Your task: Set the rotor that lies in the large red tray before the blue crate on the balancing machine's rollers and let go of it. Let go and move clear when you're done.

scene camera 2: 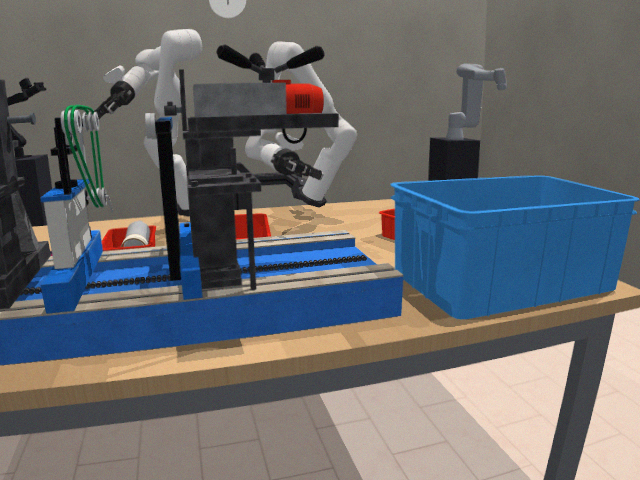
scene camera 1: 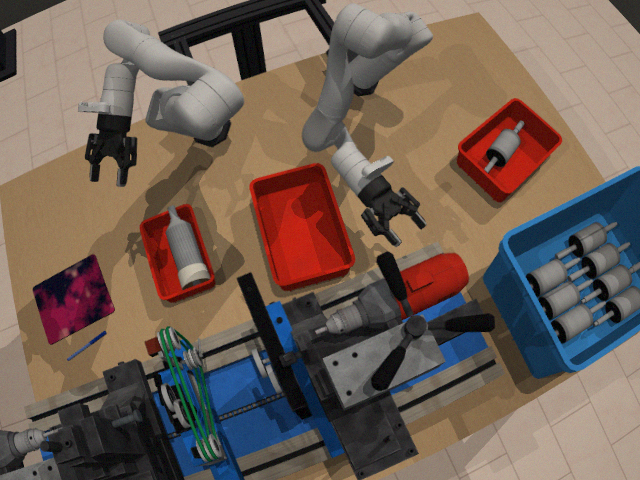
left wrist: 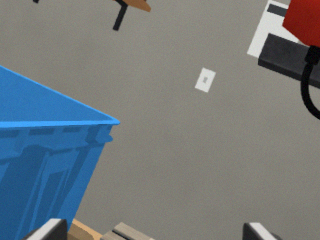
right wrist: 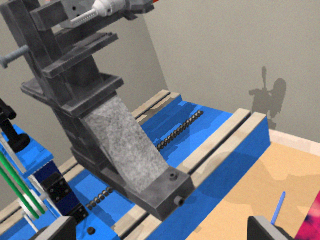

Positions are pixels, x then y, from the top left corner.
A blue crate shows in scene camera 2, in scene camera 1 (534, 243) and in the left wrist view; in the right wrist view it is out of frame. One and the same spot on the blue crate: (left wrist: 36, 189) is (scene camera 2: 415, 234).
